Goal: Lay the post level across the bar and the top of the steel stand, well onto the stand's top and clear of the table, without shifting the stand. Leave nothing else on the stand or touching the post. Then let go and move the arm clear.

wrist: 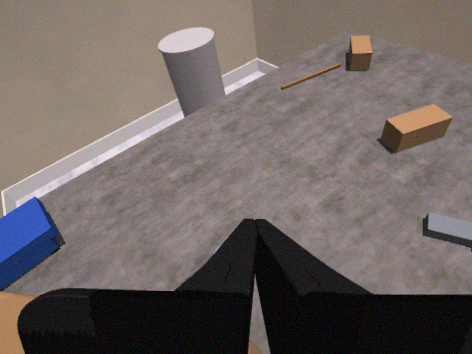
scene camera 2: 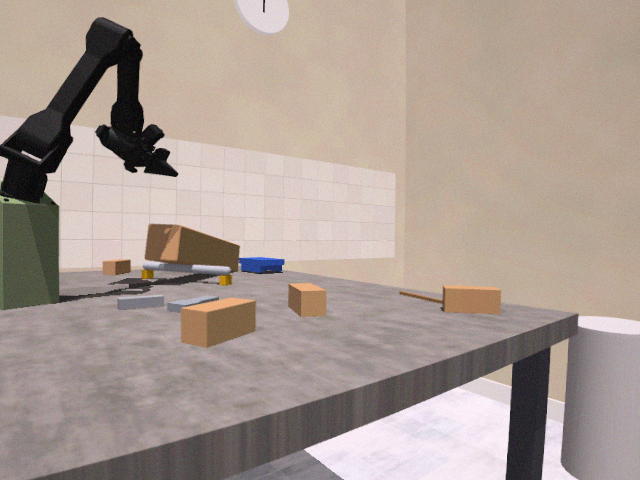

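Observation:
A large brown block [scene camera 2: 206, 249] [wrist: 10, 322], which looks like the post, lies slanted over the pale grey bar [scene camera 2: 206, 269], its right end lower in the scene view. The bar sits low on yellow feet [scene camera 2: 225, 280]. Two low blue-grey blocks [scene camera 2: 140, 302] [scene camera 2: 192, 303] lie on the table in front of it; one blue-grey block [wrist: 450, 230] shows at the wrist view's right edge. I cannot tell which thing is the steel stand, or what supports the post's far side. My gripper [scene camera 2: 174, 174] [wrist: 253, 229] is shut and empty, high above the post.
Brown bricks stand at the front [scene camera 2: 218, 321], the middle [scene camera 2: 307, 299] [wrist: 417, 127], the right [scene camera 2: 471, 299] [wrist: 360, 52] and back left [scene camera 2: 116, 267]. A thin orange stick [scene camera 2: 421, 296] [wrist: 311, 77] lies near the right one. A blue object [scene camera 2: 262, 264] [wrist: 25, 240] sits behind the post.

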